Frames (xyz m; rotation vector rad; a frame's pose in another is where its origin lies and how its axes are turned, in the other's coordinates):
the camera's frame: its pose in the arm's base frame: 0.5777 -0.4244 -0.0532 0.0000 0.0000 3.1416
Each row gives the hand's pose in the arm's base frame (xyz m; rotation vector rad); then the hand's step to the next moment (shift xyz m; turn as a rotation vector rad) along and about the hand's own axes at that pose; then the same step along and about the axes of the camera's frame.
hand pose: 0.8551 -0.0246 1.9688 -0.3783 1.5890 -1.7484
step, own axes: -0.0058 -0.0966 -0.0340 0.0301 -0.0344 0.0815
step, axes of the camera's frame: 0.0487 -0.0258 0.0865 -0.0216 0.0813 0.0407
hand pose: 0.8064 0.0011 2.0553 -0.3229 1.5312 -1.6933
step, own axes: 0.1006 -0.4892 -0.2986 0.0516 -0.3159 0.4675
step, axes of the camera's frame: 0.4531 -0.1094 0.3483 -0.1547 0.3894 0.3814
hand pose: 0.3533 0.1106 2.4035 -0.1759 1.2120 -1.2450
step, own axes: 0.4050 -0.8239 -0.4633 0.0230 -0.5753 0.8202
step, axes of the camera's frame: 0.9323 0.4164 0.1223 -0.2693 0.6384 0.7240
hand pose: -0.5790 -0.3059 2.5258 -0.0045 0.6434 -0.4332
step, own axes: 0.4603 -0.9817 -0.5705 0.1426 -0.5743 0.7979
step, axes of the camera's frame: 0.3858 1.0015 -0.5911 -0.3422 0.6815 0.6366
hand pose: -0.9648 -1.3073 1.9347 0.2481 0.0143 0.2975
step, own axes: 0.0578 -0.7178 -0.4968 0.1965 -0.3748 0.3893
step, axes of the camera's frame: -0.2372 0.5286 -0.6555 -0.3156 0.3830 0.2904
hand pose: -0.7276 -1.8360 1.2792 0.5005 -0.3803 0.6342
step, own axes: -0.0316 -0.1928 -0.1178 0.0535 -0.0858 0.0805
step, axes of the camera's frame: -0.1219 0.0839 -0.1736 -0.0802 0.0790 0.0635
